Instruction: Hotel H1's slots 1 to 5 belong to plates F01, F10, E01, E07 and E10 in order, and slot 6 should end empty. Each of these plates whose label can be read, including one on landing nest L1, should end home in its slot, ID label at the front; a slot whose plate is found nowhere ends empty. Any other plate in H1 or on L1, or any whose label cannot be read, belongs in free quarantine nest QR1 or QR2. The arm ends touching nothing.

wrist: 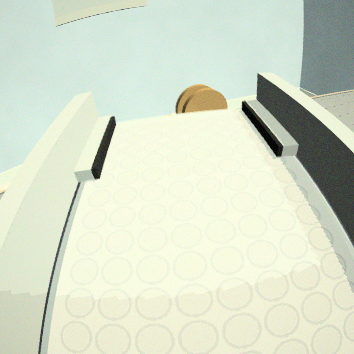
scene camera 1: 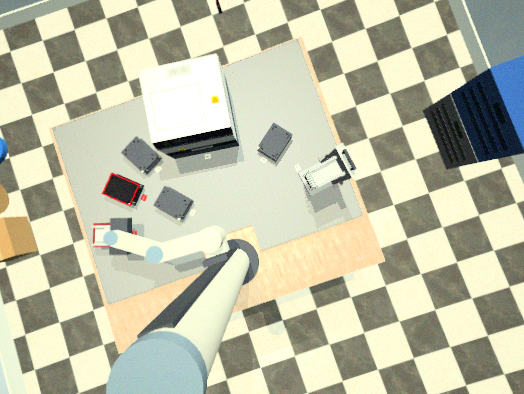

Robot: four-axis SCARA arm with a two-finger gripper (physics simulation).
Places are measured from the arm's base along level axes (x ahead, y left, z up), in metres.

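Where they show: gripper, fingertip midpoint: [wrist: 176, 95] [scene camera 1: 93, 235].
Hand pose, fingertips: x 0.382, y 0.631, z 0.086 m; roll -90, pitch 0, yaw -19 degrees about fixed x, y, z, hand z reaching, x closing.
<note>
After its pixels a point has its place.
A white plate with a pattern of round wells [wrist: 180, 225] @(x 0.353, y 0.565, z 0.077 m) [scene camera 1: 102, 231] @(x 0.388, y 0.589, z 0.077 m) lies between the fingers; no ID label on it can be read. My gripper [wrist: 176, 95] @(x 0.381, y 0.631, z 0.087 m) is shut on this plate, with the black pads against its two long sides. In the scene view the plate shows within a red-edged nest [scene camera 1: 93, 235] @(x 0.381, y 0.628, z 0.078 m) at the left; the arm hides part of both, and I cannot tell whether the plate is lifted. Another red-edged nest [scene camera 1: 122, 189] @(x 0.565, y 0.431, z 0.063 m) has a dark, bare top. A white and black rack [scene camera 1: 344, 167] @(x 0.270, y -0.620, z 0.301 m), apparently hotel H1, stands at the right; its slots and labels cannot be read.
Grey nests [scene camera 1: 141, 154] @(x 0.708, y 0.278, z 0.062 m) [scene camera 1: 173, 202] @(x 0.410, y 0.198, z 0.062 m) [scene camera 1: 275, 142] @(x 0.527, y -0.412, z 0.063 m) stand on the grey table top [scene camera 1: 270, 210] @(x 0.200, y -0.269, z 0.013 m), with no plates seen on them. A large white instrument [scene camera 1: 182, 105] @(x 0.777, y -0.056, z 0.259 m) stands at the back. The arm's column [scene camera 1: 220, 295] @(x 0.035, y -0.066, z 0.636 m) rises at the front edge.
</note>
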